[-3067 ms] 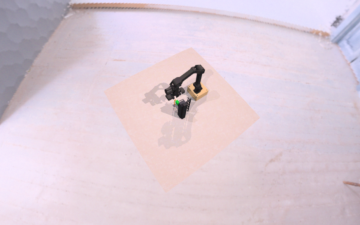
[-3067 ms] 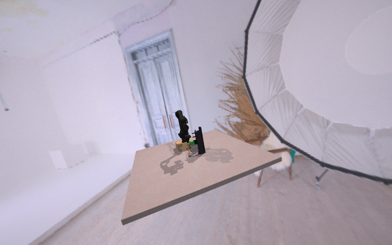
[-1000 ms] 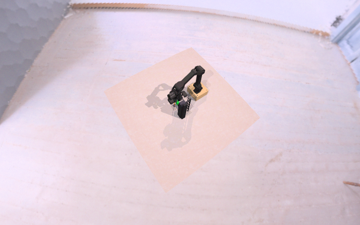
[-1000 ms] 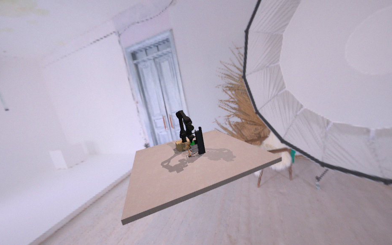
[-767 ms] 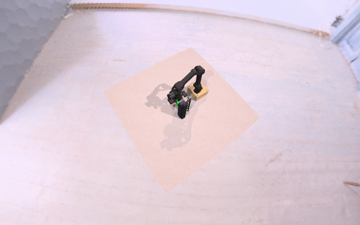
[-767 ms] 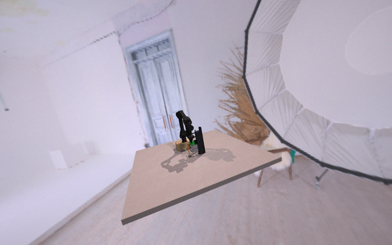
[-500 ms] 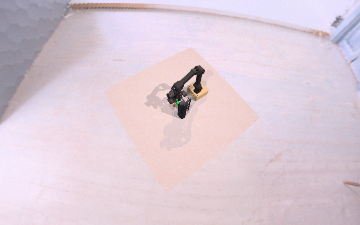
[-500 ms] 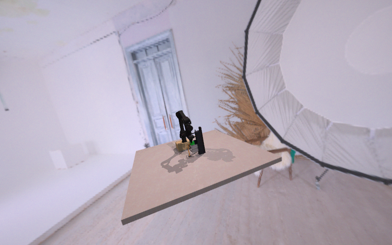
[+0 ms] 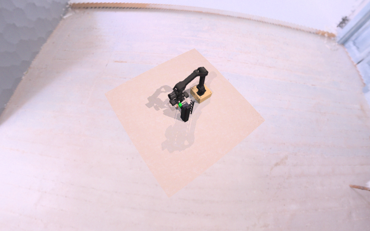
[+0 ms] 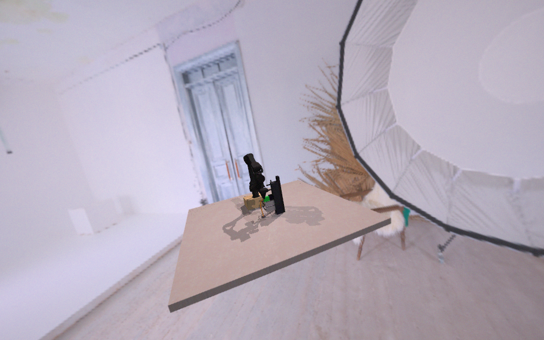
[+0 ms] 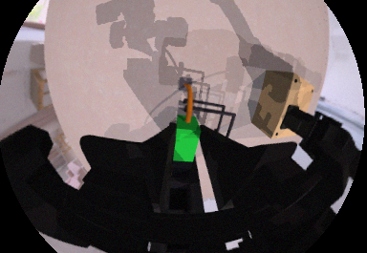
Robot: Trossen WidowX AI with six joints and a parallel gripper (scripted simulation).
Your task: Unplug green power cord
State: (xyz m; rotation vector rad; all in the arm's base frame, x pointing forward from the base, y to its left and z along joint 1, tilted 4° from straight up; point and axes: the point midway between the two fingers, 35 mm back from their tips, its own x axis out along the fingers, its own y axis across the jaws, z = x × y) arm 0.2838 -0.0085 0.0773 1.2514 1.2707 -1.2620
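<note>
Now: gripper tip 4 cm to the right of the green plug.
</note>
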